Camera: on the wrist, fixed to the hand. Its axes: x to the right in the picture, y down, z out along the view.
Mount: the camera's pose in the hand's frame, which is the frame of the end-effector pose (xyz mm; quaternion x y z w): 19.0 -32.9 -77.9 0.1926 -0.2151 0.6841 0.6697
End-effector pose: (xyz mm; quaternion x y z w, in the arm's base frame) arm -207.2 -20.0 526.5 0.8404 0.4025 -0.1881 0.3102
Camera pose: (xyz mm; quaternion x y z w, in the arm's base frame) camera -216.6 59.0 561.0 0.8576 -0.4084 -0.1721 0.2612
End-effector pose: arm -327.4 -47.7 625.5 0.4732 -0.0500 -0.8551 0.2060
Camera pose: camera -281.7 -16.8 558.7 0.1384 -0.5662 -0.5239 0.6211
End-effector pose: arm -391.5 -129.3 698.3 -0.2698 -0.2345 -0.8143 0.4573
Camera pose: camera -446.0 -174.5 648.3 -0.4282 -0.2277 -0.1293 0.8649
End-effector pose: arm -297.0 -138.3 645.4 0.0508 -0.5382 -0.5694 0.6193
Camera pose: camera -266.3 -207.0 602.4 -0.3374 -0.6381 0.1351 0.6788
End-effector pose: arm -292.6 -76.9 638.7 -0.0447 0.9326 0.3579 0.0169
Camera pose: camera -308.3 -154.7 673.5 -0.6883 -0.7204 -0.0812 0.0243
